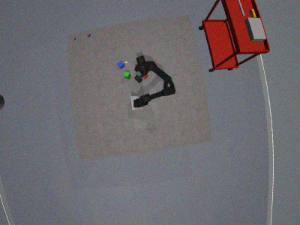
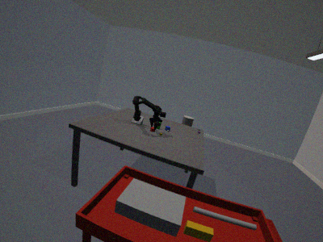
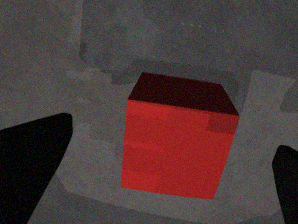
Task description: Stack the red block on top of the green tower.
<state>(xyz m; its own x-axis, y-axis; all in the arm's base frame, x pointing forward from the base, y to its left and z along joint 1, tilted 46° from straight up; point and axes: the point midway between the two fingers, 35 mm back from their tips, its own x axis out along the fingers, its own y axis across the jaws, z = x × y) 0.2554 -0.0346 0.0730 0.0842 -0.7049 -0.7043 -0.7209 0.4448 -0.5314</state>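
My gripper tip is 10 mm above the red block. The rest, counted from my gripper tip: small yellow piece 120 mm ahead, 40 mm to the right, 20 mm below; then blue block 210 mm to the left, 110 mm ahead, 10 mm below.
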